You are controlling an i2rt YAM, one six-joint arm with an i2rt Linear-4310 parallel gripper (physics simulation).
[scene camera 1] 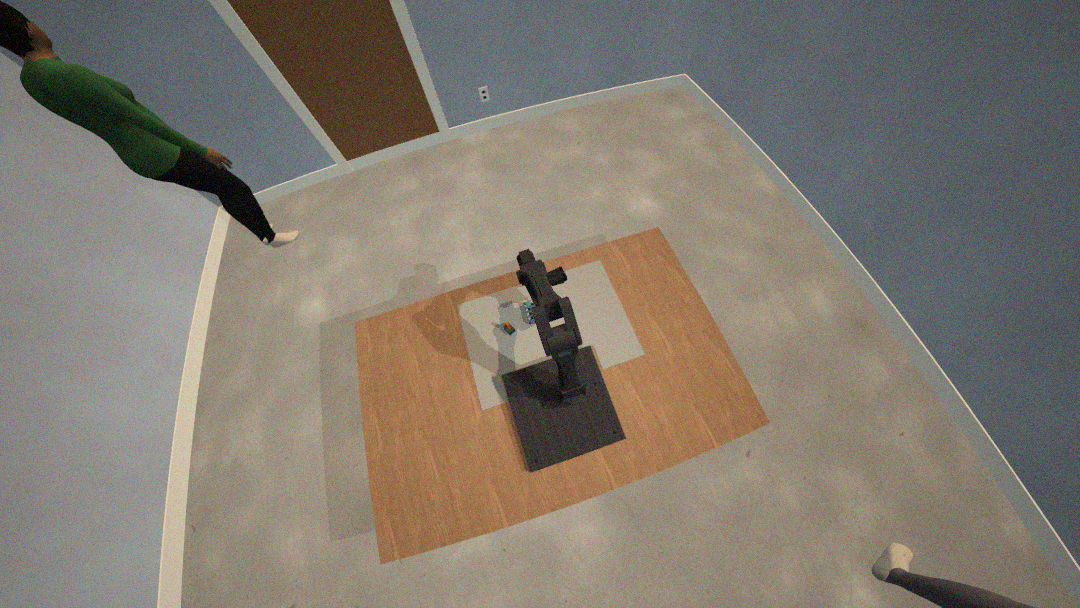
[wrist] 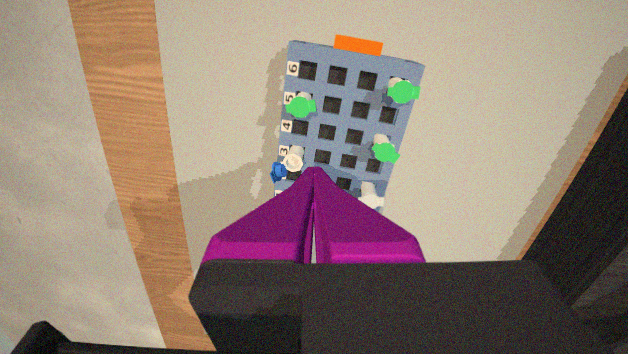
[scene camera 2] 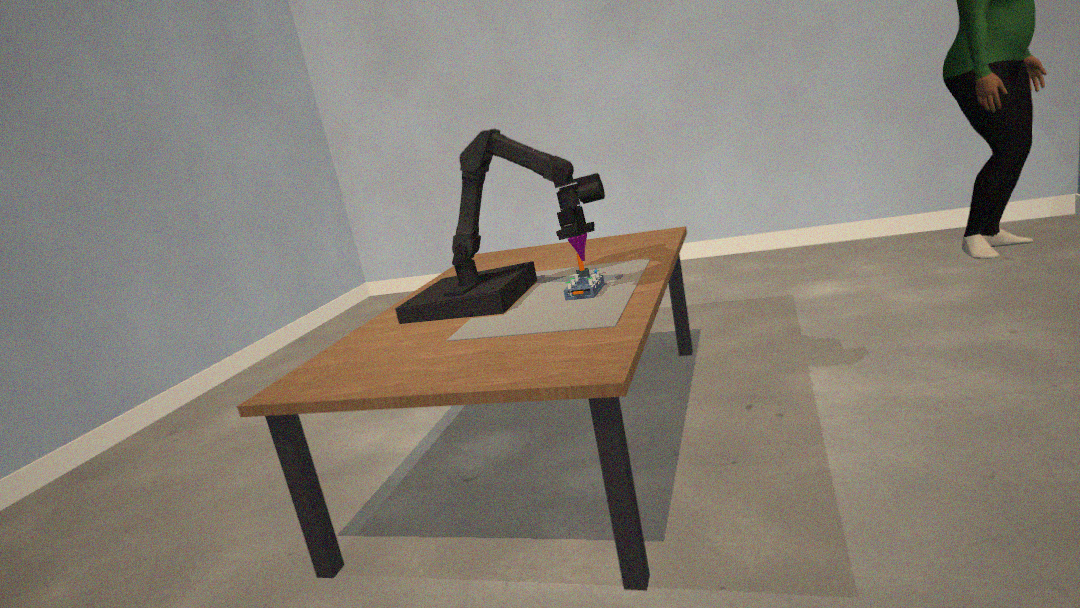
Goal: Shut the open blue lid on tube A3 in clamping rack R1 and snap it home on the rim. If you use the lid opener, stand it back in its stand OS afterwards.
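Frame: origin at the arm's base, x ahead, y left, z up, level; metres.
Where they show: gripper, fingertip midpoint: [wrist: 314, 177] [scene camera 2: 583, 260]; arm's base at its link origin: [scene camera 1: 570, 394] [scene camera 2: 470, 285].
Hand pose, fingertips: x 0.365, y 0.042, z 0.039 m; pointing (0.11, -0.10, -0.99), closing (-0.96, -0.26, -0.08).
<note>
Things, the pixels of their top centre, and the offset from my fingertips. "spot": a spot on its surface instead. Level surfaces: height alone.
- blue-grey rack R1 at its top centre: [wrist: 338, 163] [scene camera 2: 581, 271] [scene camera 1: 541, 304] dz -0.031, dx -0.013, dy +0.003 m
- Tube A3 at a spot on its surface: [wrist: 293, 161] spot: dz -0.055, dx +0.014, dy +0.022 m
- orange lid opener at its top centre: [scene camera 2: 579, 253] [scene camera 1: 506, 323] dz -0.011, dx -0.074, dy +0.146 m
- white-topped tube at its top centre: [wrist: 371, 202] dz -0.047, dx -0.047, dy +0.032 m
- grey mat at its surface level: dz -0.096 m
- wooden table at its surface level: dz -0.098 m
The blue-grey rack R1 [wrist: 346, 91] [scene camera 1: 529, 314] [scene camera 2: 597, 288] stands on the grey mat. Tube A3 [wrist: 293, 161] is upright beside the label 3, its mouth uncovered. Its blue lid [wrist: 278, 171] is open and hangs out past the rack's left edge in the wrist view. My gripper [wrist: 314, 177] [scene camera 2: 582, 259] is shut and empty, its magenta tips above the rack, a little right of tube A3 in the wrist view. The fingers hide part of the rack's lower rows. The orange lid opener [scene camera 2: 580, 263] [scene camera 1: 507, 325] stands upright in its dark stand [scene camera 2: 582, 271].
Green-capped tubes [wrist: 301, 107] [wrist: 404, 92] [wrist: 385, 151] stand in the rack, with a white-topped tube [wrist: 371, 199] at its lower right. The grey mat [scene camera 2: 529, 324] lies on the wooden table [scene camera 2: 453, 370]. The arm's black base [scene camera 2: 468, 296] stands beside the mat. A person in green [scene camera 1: 98, 113] stands away from the table.
</note>
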